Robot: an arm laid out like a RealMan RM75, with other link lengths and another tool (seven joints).
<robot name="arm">
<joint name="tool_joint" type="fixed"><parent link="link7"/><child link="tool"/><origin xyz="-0.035 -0.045 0.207" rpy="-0.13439 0 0.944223"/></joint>
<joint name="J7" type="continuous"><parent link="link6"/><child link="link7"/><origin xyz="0 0 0.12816"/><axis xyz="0 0 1"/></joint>
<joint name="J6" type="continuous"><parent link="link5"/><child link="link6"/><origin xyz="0 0 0"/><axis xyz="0 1 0"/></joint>
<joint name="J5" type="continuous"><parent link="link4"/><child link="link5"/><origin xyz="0 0 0.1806"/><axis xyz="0 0 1"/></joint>
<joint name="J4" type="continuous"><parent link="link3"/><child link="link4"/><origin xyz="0 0 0"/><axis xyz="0 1 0"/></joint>
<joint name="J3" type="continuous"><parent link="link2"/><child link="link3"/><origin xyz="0 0 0.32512"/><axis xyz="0 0 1"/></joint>
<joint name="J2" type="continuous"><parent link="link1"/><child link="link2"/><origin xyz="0 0 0"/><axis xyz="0 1 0"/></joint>
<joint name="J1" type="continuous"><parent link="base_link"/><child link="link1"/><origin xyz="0 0 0.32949"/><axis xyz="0 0 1"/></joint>
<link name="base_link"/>
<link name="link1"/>
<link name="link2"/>
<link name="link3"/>
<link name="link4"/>
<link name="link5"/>
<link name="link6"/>
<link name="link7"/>
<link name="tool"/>
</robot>
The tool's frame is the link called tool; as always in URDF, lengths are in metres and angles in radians. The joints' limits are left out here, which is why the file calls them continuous.
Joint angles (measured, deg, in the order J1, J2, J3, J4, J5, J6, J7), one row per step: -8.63 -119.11 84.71 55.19 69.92 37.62 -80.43; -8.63 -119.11 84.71 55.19 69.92 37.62 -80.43; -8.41 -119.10 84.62 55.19 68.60 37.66 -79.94; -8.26 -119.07 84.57 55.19 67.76 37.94 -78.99; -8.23 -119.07 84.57 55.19 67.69 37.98 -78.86; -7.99 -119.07 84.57 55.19 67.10 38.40 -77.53; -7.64 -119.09 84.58 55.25 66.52 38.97 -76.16; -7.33 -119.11 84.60 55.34 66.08 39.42 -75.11; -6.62 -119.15 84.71 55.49 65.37 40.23 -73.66; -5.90 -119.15 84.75 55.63 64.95 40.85 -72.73; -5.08 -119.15 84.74 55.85 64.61 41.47 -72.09
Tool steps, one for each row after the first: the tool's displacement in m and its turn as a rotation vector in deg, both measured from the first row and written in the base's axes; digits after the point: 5 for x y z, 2 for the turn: 0.00000 0.00000 0.00000 0.00 0.00 0.00; 0.00054 0.00076 0.00330 0.66 -0.79 0.24; 0.00197 0.00113 0.00542 1.02 -0.86 -0.15; 0.00205 0.00104 0.00555 1.05 -0.83 -0.21; 0.00336 0.00036 0.00666 1.25 -0.44 -0.91; 0.00507 -0.00109 0.00748 1.41 -0.09 -1.68; 0.00648 -0.00238 0.00817 1.55 0.17 -2.29; 0.00779 -0.00622 0.00843 1.66 0.37 -3.04; 0.00696 -0.01030 0.00891 1.73 0.50 -3.36; 0.00555 -0.01488 0.00968 1.82 0.48 -3.49
